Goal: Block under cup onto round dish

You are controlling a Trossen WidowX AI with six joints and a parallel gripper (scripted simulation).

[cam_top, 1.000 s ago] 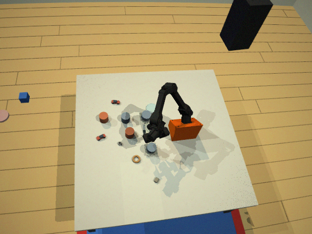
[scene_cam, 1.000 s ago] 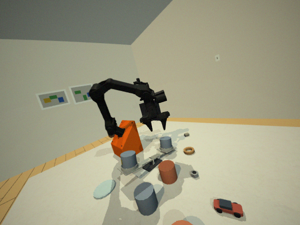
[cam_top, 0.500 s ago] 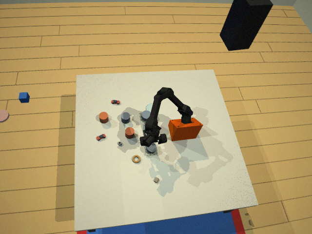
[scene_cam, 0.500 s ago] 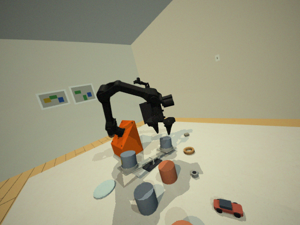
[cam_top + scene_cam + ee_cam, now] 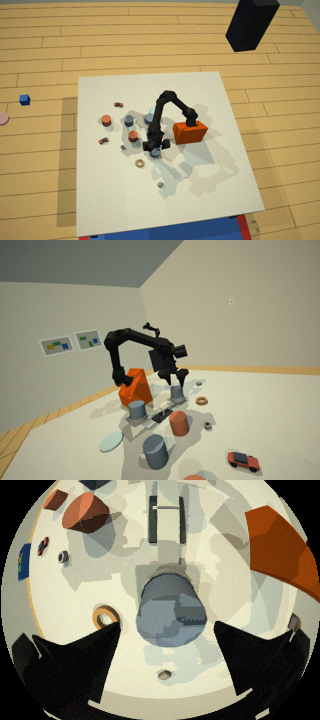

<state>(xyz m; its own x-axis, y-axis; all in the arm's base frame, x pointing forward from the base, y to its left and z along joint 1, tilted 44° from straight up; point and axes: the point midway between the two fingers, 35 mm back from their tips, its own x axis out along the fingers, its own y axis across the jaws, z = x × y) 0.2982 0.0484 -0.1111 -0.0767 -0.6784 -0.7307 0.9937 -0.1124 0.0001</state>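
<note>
The grey block lies 6 cm below my gripper tip and 1 cm behind it. Round my gripper tip: balance (14 cm to the right, 6 cm below, 1 cm behind); pale blue round dish (38 cm to the right, 11 cm behind, 10 cm below); nut (21 cm ahead, 11 cm to the right, 9 cm below).
</note>
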